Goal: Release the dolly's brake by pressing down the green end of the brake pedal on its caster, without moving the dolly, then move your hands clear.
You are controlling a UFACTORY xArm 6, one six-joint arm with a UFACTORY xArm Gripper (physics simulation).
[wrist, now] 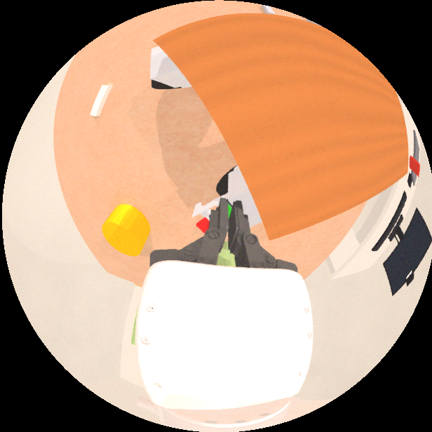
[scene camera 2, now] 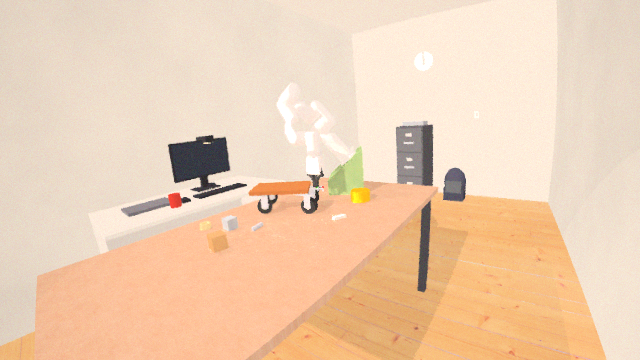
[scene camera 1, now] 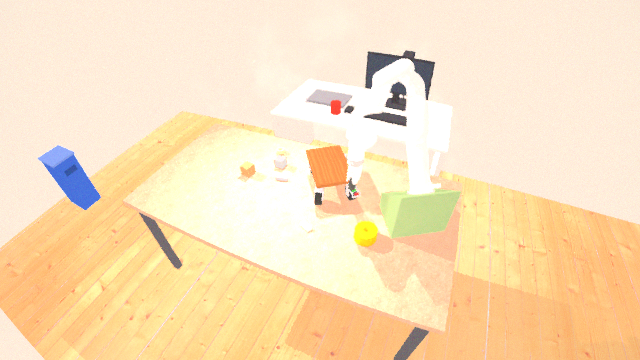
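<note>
The dolly, with an orange deck (scene camera 1: 327, 166) (scene camera 2: 281, 188) (wrist: 305, 115), stands on its wheels on the table. Its brake pedal is at the caster by the deck's near corner in the wrist view. The pedal's red end (wrist: 203, 225) (scene camera 1: 356, 194) shows left of the fingers. Its green end (wrist: 229, 210) (scene camera 1: 354, 191) shows in a narrow slit between the fingers, mostly covered by them. My gripper (wrist: 227, 210) (scene camera 2: 315, 186) is shut, pointing down at the pedal beside the deck; the fingertips overlap the green end. The pedal's exact tilt and the contact are hidden.
A yellow cylinder (scene camera 1: 365, 234) (scene camera 2: 360, 195) (wrist: 126, 230) and a green wedge-shaped block (scene camera 1: 422, 215) (scene camera 2: 353, 175) stand near the arm's base. A white stick (scene camera 2: 339, 217) (wrist: 101, 100) and an orange cube (scene camera 1: 247, 169) (scene camera 2: 217, 241) lie on the table. A desk with a monitor (scene camera 2: 200, 159) is behind.
</note>
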